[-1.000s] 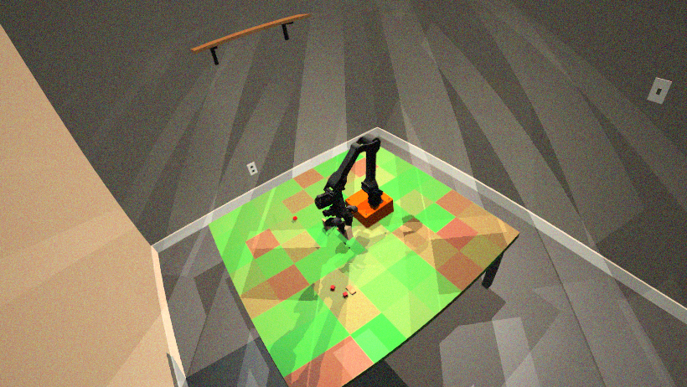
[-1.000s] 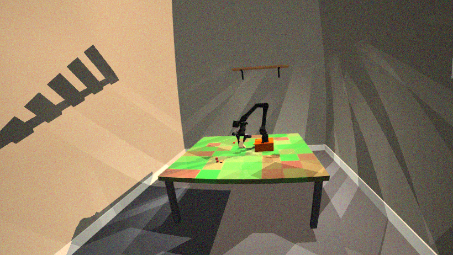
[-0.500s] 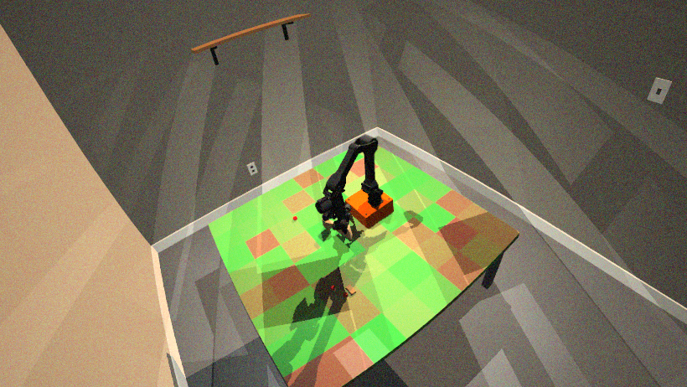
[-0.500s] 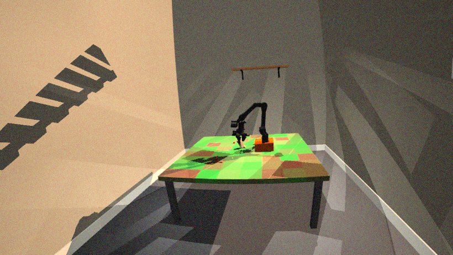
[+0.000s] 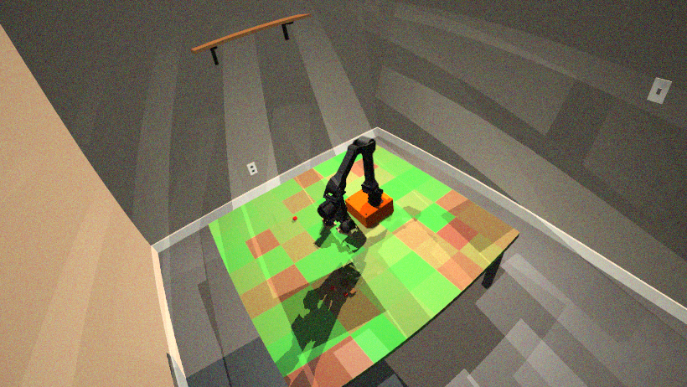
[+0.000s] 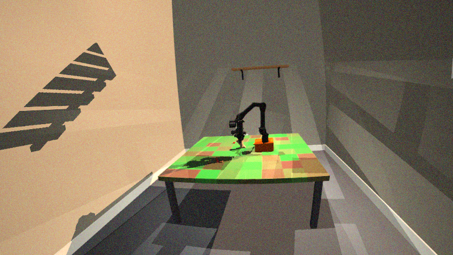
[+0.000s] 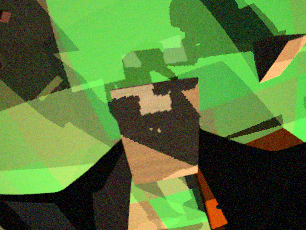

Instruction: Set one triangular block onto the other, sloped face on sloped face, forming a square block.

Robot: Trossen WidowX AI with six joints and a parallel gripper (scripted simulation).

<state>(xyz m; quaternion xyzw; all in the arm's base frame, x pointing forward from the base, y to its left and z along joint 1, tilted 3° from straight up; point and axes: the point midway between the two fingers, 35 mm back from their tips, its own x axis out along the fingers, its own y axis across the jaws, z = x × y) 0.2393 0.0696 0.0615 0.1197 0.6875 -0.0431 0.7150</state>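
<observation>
Right now my gripper tip is 110 mm past the small yellow piece, 280 mm to the left of it and 100 mm above it. Round my gripper tip: small tan block: 150 mm ahead, 230 mm to the left, 100 mm below; then tan triangular block: 10 mm above.
</observation>
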